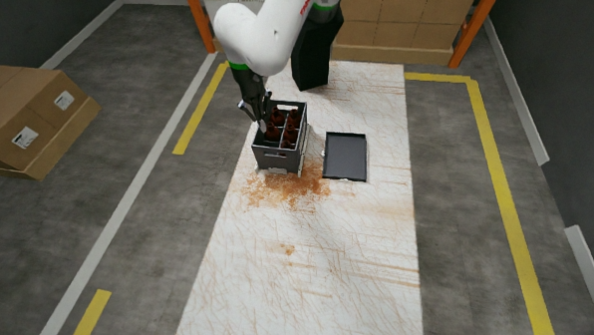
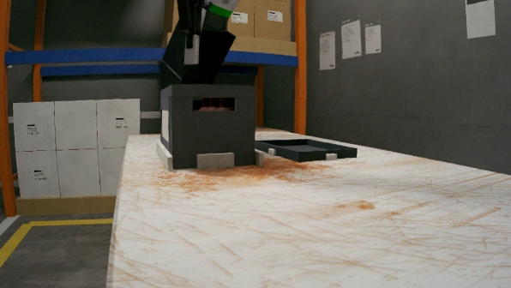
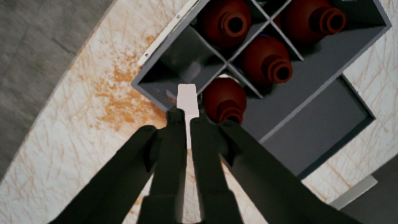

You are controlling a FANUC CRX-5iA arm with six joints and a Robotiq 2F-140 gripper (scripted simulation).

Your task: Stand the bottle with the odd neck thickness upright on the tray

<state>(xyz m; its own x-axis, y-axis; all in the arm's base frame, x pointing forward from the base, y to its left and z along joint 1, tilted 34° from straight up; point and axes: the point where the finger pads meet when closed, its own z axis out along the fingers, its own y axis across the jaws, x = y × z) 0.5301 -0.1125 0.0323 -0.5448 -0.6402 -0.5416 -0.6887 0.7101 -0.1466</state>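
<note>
Right now the grey crate is 90 mm behind my hand, 30 mm to the left of it and 170 mm below it. From my hand the other things lie so: dark tray 110 mm behind, 320 mm to the left, 240 mm below.
</note>
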